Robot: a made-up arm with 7 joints.
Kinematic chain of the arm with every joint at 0, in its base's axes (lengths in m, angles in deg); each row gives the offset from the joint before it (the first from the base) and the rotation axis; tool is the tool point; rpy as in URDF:
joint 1: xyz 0 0 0.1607 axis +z
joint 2: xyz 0 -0.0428 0.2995 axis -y
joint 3: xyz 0 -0.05 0.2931 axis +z
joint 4: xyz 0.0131 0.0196 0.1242 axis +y
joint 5: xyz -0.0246 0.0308 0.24 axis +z
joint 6: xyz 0 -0.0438 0.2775 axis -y
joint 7: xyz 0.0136 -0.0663 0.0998 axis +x
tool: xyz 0 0 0 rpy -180 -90 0
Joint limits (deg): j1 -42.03..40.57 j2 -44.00..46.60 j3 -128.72..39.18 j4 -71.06..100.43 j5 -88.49..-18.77 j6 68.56..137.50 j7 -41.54..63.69
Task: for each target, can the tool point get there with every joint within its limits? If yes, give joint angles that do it. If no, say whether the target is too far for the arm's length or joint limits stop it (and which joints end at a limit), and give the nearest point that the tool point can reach.
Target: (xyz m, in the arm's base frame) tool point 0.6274 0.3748 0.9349
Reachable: yes | joints 33.58 -30.12 -9.98 62.45 -79.49 114.12 3.56
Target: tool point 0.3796 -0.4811 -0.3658
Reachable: no: joint limits stop it (at a limit: joint 1, joint 2, joint 4, joint 5, joint 6) | nearest point 0.4917 -0.5766 0.3595 | short by 0.740 m
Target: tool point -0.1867 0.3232 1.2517
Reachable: yes | joints -27.71 24.57 -74.11 -15.74 -76.72 111.16 49.20
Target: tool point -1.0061 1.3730 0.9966
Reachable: no: too far | nearest point -0.5812 0.6357 0.8546 | short by 0.863 m
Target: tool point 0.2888 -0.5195 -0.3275
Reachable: no: joint limits stop it (at a limit: joint 1, joint 2, joint 4, joint 5, joint 6) | nearest point 0.4515 -0.6176 0.3618 | short by 0.715 m
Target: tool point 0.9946 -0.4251 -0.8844
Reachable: no: too far | nearest point 0.6993 -0.2989 0.3600 | short by 1.285 m
